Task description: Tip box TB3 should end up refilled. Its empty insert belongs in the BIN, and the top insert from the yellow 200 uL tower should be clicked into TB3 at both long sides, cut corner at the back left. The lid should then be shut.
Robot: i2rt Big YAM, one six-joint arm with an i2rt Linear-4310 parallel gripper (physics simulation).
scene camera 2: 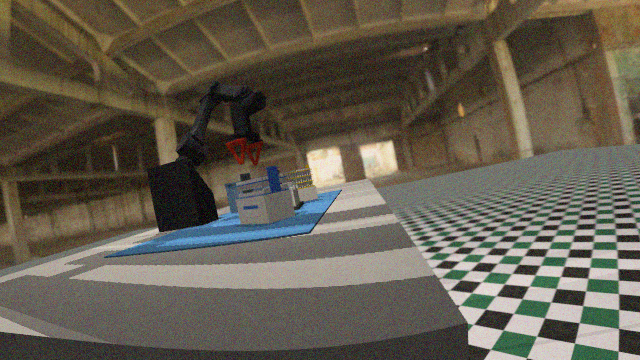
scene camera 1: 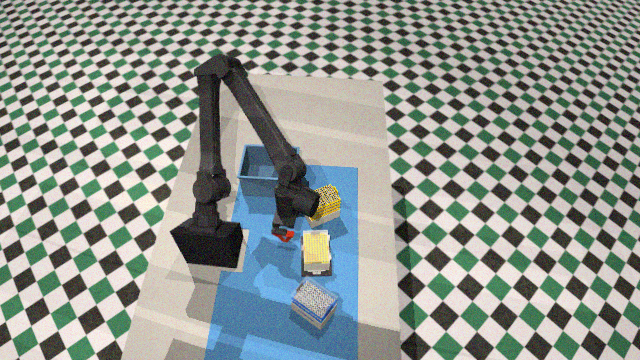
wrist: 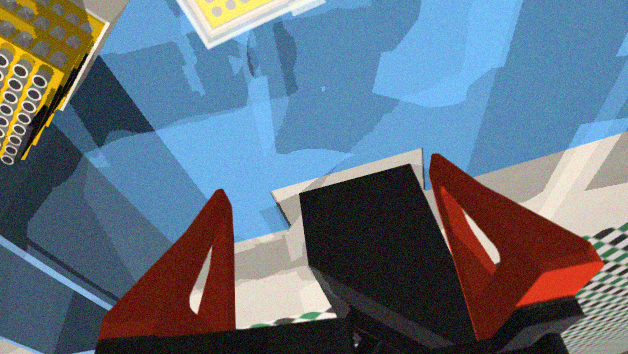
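Observation:
The middle box, which I take for TB3 (scene camera 1: 316,250) (wrist: 235,17), has a yellow, hole-patterned insert under what looks like a shut clear lid. It sits in a dark holder (scene camera 1: 309,273); no tips show in it. The yellow tower (scene camera 1: 327,201) (scene camera 2: 301,178) (wrist: 45,65) stands behind it, with stacked tip-filled inserts. The blue BIN (scene camera 1: 257,178) (scene camera 2: 231,197) (wrist: 60,276) is at the back left; its inside is partly hidden by the arm. My gripper (scene camera 1: 284,233) (scene camera 2: 248,163) (wrist: 327,180) is open and empty, high above the mat, left of TB3 in scene camera 1.
A blue tip box (scene camera 1: 314,303) (scene camera 2: 265,207) with grey tips stands nearer the front, turned at an angle, with an upright blue part in scene camera 2. The black robot base (scene camera 1: 210,245) (scene camera 2: 180,197) (wrist: 370,225) is left of the blue mat (scene camera 1: 347,290).

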